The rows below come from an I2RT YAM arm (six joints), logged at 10 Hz.
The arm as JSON. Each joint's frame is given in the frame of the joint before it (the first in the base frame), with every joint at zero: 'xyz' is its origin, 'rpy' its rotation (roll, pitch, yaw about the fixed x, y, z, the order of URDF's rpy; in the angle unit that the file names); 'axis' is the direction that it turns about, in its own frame. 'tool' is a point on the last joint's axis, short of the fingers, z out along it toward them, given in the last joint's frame.
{
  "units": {
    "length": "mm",
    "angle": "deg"
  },
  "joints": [
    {
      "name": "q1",
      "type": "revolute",
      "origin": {
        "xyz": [
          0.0,
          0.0,
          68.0
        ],
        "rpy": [
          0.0,
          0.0,
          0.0
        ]
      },
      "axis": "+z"
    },
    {
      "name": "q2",
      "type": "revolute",
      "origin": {
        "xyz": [
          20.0,
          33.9,
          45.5
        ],
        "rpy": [
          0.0,
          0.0,
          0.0
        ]
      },
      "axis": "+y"
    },
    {
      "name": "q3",
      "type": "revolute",
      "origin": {
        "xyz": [
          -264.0,
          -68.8,
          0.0
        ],
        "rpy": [
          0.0,
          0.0,
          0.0
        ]
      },
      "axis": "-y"
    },
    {
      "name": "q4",
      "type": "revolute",
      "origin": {
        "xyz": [
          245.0,
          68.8,
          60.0
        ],
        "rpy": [
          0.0,
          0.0,
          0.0
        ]
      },
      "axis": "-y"
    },
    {
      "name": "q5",
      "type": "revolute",
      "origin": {
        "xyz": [
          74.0,
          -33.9,
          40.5
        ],
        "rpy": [
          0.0,
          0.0,
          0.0
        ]
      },
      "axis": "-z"
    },
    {
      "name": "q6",
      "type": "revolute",
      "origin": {
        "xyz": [
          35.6,
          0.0,
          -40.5
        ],
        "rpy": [
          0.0,
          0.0,
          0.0
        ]
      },
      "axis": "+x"
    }
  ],
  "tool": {
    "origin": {
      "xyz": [
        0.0,
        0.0,
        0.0
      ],
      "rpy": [
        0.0,
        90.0,
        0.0
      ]
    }
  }
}
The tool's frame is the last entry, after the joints.
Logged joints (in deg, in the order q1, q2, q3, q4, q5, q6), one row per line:
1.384, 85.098, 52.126, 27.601, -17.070, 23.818
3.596, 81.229, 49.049, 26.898, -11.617, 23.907
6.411, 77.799, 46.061, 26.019, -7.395, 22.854
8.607, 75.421, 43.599, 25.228, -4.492, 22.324
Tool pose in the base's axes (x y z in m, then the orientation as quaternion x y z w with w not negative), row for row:
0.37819, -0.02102, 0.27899, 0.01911, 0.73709, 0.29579, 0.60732
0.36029, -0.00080, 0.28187, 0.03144, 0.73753, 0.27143, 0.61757
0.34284, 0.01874, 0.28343, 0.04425, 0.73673, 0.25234, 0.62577
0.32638, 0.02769, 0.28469, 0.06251, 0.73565, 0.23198, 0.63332
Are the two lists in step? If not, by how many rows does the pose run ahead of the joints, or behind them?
The pose runs 2 rows behind the joints: the pose in row i belongs to the joints in row i - 2.
